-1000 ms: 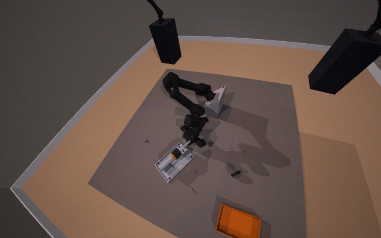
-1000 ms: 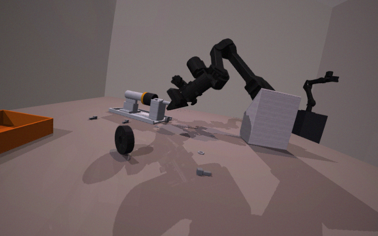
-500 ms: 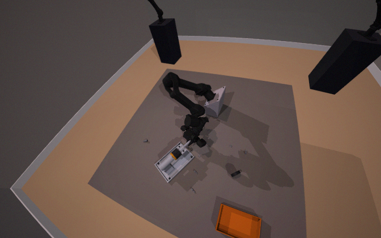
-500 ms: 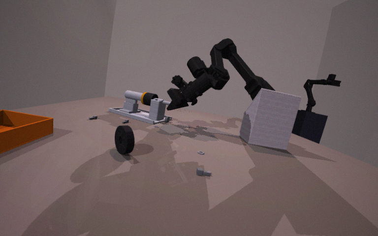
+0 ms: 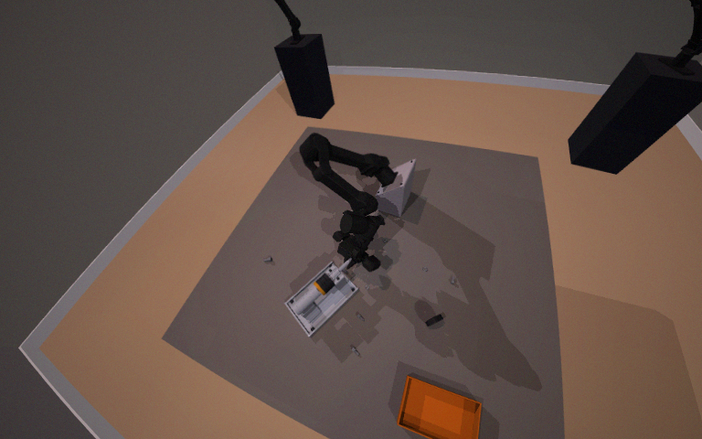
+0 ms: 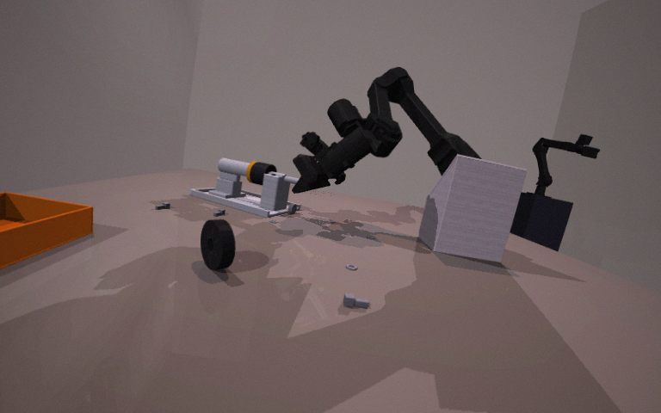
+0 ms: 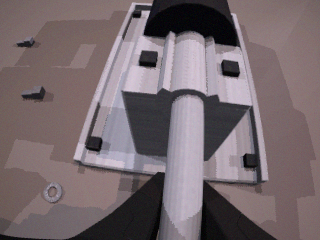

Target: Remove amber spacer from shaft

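Now: the thin grey shaft 6 cm ahead of my gripper tip, 2 cm to the right of it and 2 cm above it. The rest, counted from my gripper tip: orange tray 41 cm to the left, 27 cm ahead, 5 cm below; then amber spacer 11 cm ahead, 4 cm to the right, 2 cm above.
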